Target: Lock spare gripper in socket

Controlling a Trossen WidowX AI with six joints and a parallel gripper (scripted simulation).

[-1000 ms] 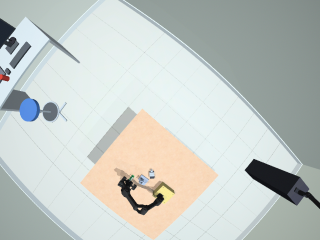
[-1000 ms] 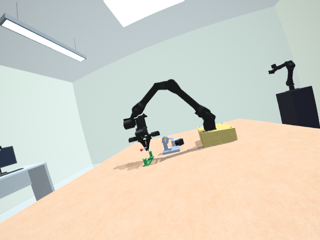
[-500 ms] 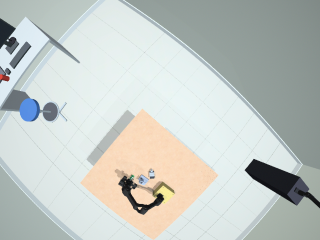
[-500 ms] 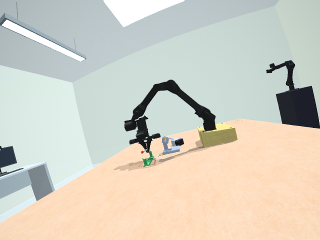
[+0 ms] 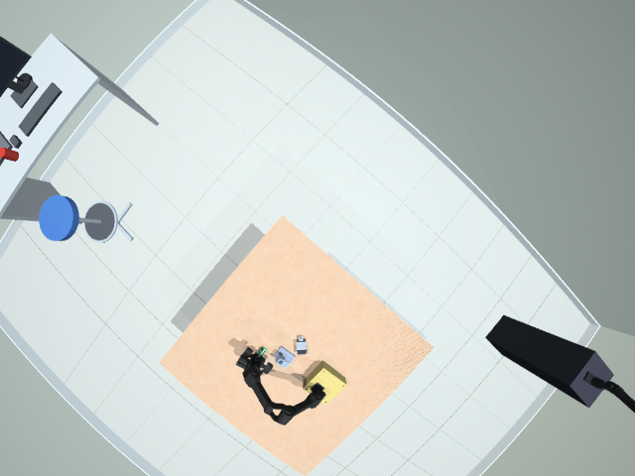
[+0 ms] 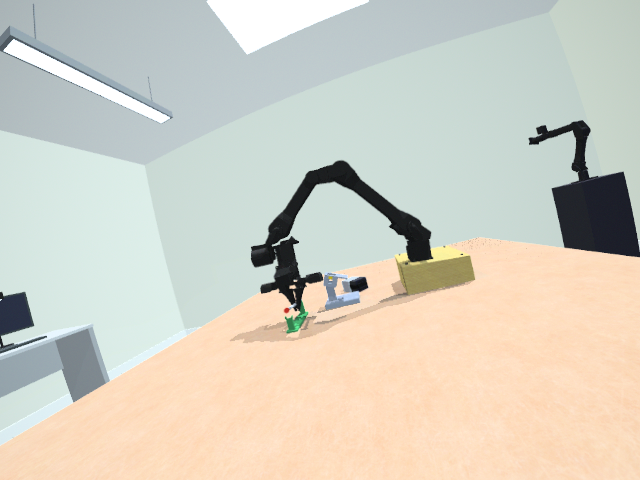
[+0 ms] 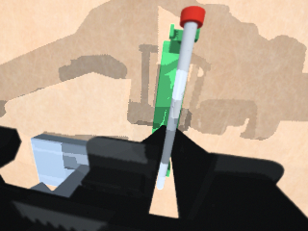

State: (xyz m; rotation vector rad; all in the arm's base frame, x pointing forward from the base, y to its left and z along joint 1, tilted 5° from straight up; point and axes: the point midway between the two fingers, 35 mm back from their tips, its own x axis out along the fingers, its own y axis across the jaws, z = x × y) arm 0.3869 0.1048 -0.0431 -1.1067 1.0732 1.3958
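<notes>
Now: gripper tip 2 cm to the right of the green stand. The rest, counted from my gripper tip: mount (11 cm behind, 9 cm to the right, 2 cm above); spare gripper (14 cm behind, 23 cm to the right, 1 cm below).
</notes>
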